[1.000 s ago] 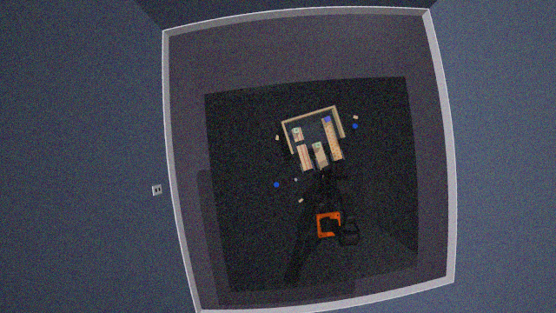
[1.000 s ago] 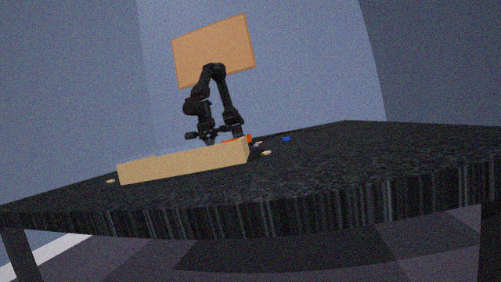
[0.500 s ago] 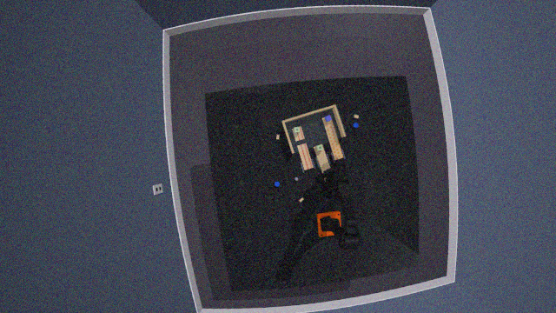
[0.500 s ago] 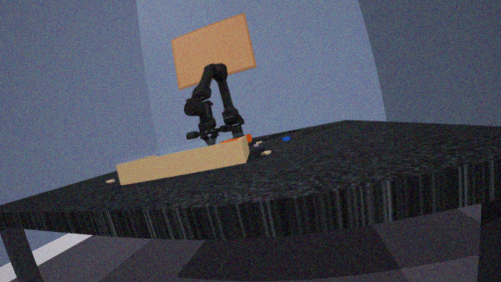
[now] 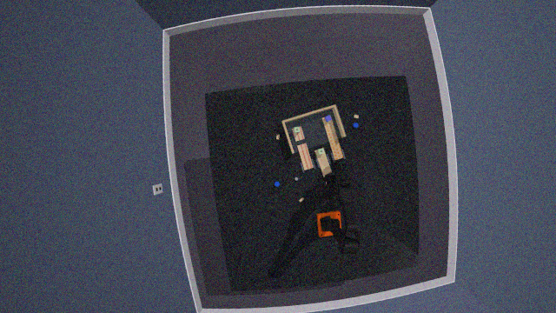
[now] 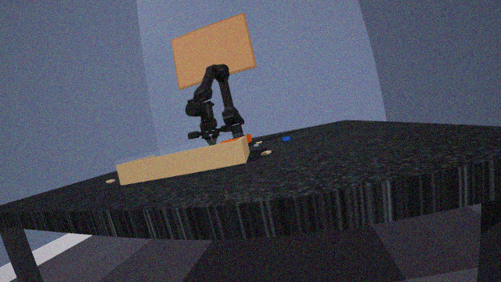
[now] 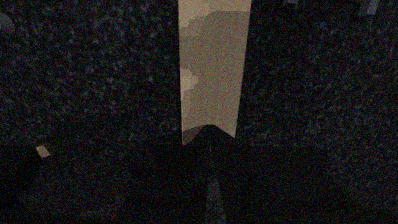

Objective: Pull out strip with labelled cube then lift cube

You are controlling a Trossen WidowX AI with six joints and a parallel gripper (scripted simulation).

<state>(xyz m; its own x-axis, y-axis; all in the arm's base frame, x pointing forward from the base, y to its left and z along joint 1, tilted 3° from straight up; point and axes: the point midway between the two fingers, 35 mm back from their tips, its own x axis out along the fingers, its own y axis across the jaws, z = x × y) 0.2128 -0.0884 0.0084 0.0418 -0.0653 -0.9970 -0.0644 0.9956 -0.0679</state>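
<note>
Now: the strip 25 cm ahead of my gripper tip and 8 cm to the right of it.
</note>
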